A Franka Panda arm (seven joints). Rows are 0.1 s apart.
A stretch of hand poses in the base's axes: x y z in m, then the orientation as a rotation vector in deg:
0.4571, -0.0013, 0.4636, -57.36, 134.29, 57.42
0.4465, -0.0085, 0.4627, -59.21, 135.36, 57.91
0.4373, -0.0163, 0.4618, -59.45, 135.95, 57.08
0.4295, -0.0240, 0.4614, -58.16, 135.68, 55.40
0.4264, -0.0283, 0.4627, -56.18, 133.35, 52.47
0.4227, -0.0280, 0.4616, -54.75, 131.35, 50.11
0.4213, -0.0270, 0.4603, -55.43, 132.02, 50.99
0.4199, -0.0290, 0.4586, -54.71, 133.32, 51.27
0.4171, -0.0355, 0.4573, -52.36, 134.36, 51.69
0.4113, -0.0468, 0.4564, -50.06, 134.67, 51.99
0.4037, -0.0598, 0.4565, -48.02, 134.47, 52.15
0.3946, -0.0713, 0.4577, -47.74, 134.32, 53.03
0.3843, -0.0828, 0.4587, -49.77, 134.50, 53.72
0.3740, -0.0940, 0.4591, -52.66, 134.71, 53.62
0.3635, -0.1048, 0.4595, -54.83, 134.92, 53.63
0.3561, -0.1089, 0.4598, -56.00, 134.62, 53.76
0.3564, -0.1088, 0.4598, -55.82, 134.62, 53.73
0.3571, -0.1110, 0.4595, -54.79, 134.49, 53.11
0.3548, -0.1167, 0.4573, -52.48, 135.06, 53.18
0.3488, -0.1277, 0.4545, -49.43, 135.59, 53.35
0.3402, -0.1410, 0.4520, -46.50, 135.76, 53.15
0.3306, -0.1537, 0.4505, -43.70, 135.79, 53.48
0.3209, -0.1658, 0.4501, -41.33, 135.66, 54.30
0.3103, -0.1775, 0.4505, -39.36, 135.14, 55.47
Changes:
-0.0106, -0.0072, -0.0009, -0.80, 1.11, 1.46
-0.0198, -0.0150, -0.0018, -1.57, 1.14, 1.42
-0.0276, -0.0227, -0.0022, -1.92, 0.04, 0.07
-0.0307, -0.0270, -0.0009, -1.66, -3.30, -2.13
-0.0344, -0.0267, -0.0020, -1.47, -6.08, -3.80
-0.0358, -0.0257, -0.0033, -1.53, -5.11, -3.07
-0.0372, -0.0277, -0.0050, -1.88, -3.94, -3.50
-0.0400, -0.0342, -0.0063, -1.62, -2.90, -5.07
-0.0458, -0.0455, -0.0072, -1.07, -2.47, -6.65
-0.0534, -0.0585, -0.0071, -0.38, -2.48, -8.08
-0.0625, -0.0700, -0.0059, 0.21, -2.14, -8.06
-0.0728, -0.0815, -0.0049, -0.03, -1.71, -6.41
-0.0831, -0.0927, -0.0045, -0.91, -1.65, -4.35
-0.0936, -0.1035, -0.0041, -1.55, -1.49, -2.78
-0.1010, -0.1076, -0.0038, -1.63, -1.65, -1.91
-0.1007, -0.1075, -0.0038, -1.60, -1.67, -2.05
-0.1000, -0.1097, -0.0041, -1.58, -2.09, -2.95
-0.1023, -0.1154, -0.0063, -1.27, -1.60, -4.58
-0.1083, -0.1264, -0.0091, -0.71, -1.04, -6.71
-0.1169, -0.1397, -0.0116, -0.20, -0.90, -8.86
-0.1265, -0.1524, -0.0131, 0.62, -0.57, -10.78
-0.1362, -0.1645, -0.0135, 1.65, -0.10, -12.26
-0.1468, -0.1762, -0.0131, 2.98, 0.25, -13.37

